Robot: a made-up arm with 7 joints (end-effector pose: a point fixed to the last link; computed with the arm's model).
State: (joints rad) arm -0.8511 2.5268 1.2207 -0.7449 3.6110 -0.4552 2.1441
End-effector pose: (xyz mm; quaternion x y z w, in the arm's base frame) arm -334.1 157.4 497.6 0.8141 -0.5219 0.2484 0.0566
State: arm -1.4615 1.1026 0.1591 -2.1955 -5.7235 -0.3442 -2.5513
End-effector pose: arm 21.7 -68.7 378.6 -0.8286 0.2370 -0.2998 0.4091
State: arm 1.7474 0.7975 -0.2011 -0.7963 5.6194 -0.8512 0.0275
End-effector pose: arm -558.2 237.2 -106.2 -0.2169 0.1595 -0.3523 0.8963
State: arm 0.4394 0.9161 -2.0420 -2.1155 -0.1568 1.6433 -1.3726
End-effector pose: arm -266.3 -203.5 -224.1 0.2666 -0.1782 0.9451 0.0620
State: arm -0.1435 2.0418 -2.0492 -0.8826 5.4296 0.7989 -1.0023
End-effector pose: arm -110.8 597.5 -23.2 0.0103 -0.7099 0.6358 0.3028
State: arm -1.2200 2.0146 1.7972 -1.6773 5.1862 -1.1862 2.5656
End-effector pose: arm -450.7 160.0 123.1 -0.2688 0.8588 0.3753 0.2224
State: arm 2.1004 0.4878 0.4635 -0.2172 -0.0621 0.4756 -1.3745
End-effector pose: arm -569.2 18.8 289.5 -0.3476 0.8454 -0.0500 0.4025
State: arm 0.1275 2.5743 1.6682 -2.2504 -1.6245 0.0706 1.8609
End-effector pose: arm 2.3 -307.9 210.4 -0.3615 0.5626 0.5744 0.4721
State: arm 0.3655 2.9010 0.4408 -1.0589 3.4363 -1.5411 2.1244
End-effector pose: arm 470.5 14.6 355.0 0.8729 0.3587 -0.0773 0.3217
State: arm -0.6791 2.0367 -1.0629 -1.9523 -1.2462 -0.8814 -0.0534
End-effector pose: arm 380.1 203.8 -79.8 -0.1117 0.0087 0.9890 0.0965
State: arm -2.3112 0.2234 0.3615 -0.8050 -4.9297 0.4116 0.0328
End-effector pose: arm 229.0 -165.3 546.3 -0.7287 -0.6198 -0.1789 0.2299
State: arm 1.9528 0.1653 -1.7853 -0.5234 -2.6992 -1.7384 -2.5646
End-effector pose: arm -506.0 -356.1 132.2 -0.1101 0.9033 -0.3889 0.1439
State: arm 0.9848 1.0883 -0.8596 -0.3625 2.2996 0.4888 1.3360
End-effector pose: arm -393.1 453.3 -215.9 0.4303 -0.0441 0.8906 0.1406
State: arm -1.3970 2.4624 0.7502 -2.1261 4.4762 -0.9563 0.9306
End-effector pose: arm -206.3 -200.0 279.5 -0.9553 -0.1209 0.1790 0.2017
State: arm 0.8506 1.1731 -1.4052 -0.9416 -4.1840 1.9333 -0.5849
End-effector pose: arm -400.5 289.4 -344.6 -0.4251 0.7801 0.2969 0.3499
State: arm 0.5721 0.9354 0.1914 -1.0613 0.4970 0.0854 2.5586
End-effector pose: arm 103.0 463.4 -349.1 -0.1741 -0.4161 0.8660 0.2157
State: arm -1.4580 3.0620 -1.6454 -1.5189 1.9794 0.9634 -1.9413
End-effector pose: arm -96.3 489.4 155.5 0.3960 -0.0853 -0.3160 0.8579
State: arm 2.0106 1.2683 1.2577 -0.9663 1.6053 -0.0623 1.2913
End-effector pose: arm -90.3 577.4 135.1 0.2635 -0.6712 0.5886 0.3655
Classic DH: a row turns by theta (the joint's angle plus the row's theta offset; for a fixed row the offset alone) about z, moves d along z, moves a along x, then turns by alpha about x. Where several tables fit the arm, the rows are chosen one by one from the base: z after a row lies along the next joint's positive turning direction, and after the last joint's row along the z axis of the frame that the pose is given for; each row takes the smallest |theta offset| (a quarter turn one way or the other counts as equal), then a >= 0, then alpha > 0; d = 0 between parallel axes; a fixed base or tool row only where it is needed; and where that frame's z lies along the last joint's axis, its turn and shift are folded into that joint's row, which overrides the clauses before.
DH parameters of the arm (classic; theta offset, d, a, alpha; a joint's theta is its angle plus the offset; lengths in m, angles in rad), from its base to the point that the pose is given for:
base (fixed): 0 0 0 -1.2217
joint 1: 1.5708 0 0 1.5708
joint 2: 1.2217 0 0 -1.5708
joint 3: -1.5708 -0.2279 0.0256 -1.5708
joint 4: 0 0 -0.0492 1.5708
joint 5: 0 -0.4066 0 -1.5708
joint 6: 0 0 0 1.5708
joint 7: 0 0 0 0

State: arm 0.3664 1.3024 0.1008 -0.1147 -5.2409 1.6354 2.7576
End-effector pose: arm -109.9 609.8 -151.7 -0.3905 0.0613 -0.7557 0.5222
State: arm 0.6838 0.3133 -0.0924 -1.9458 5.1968 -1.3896 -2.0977
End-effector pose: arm 247.8 82.7 -354.1 -0.6399 0.3996 0.4854 0.4418
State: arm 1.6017 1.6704 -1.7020 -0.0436 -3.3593 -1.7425 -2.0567
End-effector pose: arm -151.4 579.4 215.1 -0.5108 -0.2914 0.7772 0.2238
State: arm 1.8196 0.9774 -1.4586 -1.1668 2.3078 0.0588 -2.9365
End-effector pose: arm -565.2 -82.1 76.2 -0.6337 0.2721 -0.3891 0.6107
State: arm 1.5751 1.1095 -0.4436 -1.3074 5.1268 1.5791 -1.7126
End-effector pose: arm -397.7 253.1 -295.7 0.1256 -0.7077 0.6089 0.3354
